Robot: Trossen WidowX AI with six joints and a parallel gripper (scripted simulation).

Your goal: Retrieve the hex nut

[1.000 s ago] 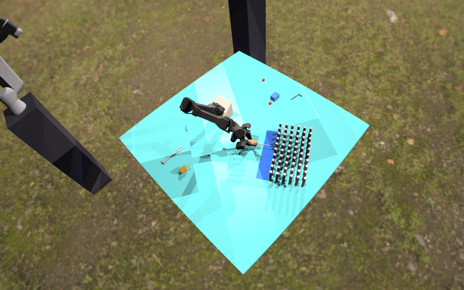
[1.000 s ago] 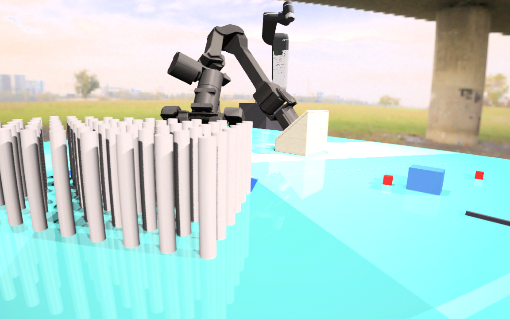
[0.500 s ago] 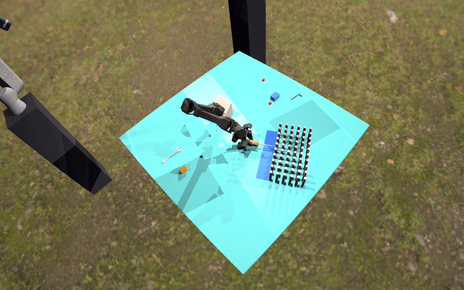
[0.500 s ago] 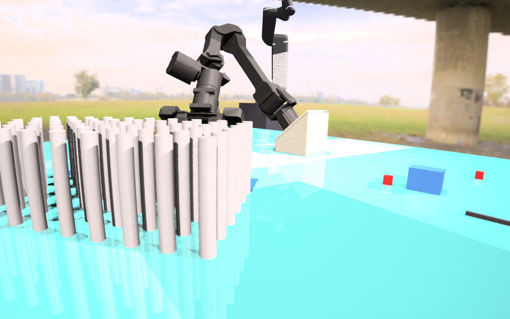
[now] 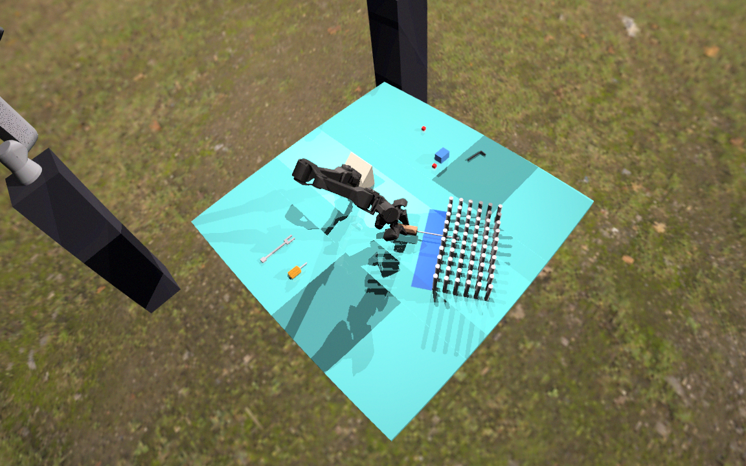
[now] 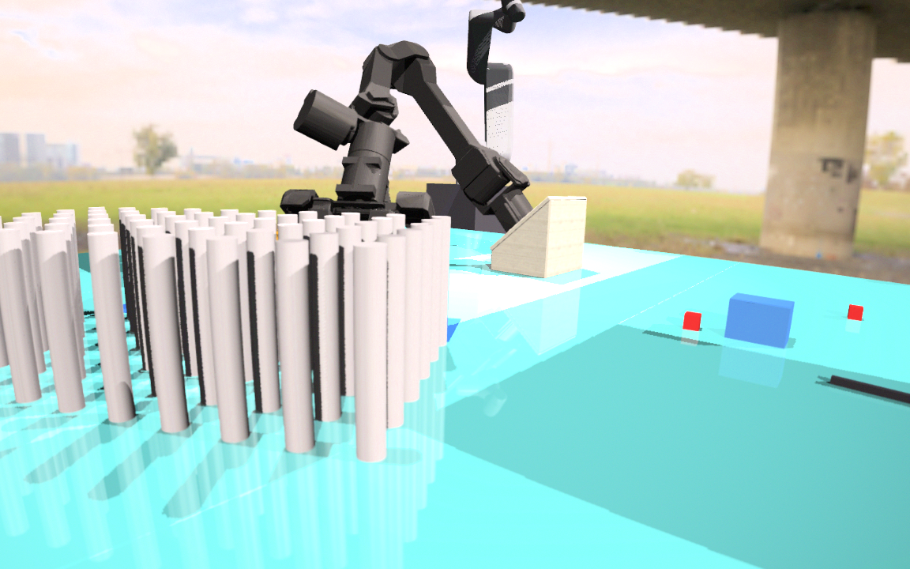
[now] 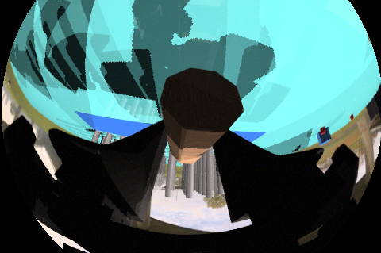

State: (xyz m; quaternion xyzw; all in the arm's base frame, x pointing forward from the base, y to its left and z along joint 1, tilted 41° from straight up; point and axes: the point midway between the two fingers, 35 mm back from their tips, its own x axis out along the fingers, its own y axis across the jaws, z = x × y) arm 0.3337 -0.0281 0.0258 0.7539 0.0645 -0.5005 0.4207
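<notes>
Right now my gripper tip is 11 cm short of the blue taped strip, 2 cm to the right of it and 3 cm above it. Also, from my gripper tip: blue cube 17 cm behind, 42 cm to the left, 1 cm below; then wooden-handled hook tool 9 cm ahead, 5 cm to the left; then tiny grey hex nut 23 cm ahead, 14 cm to the left, 3 cm below.
</notes>
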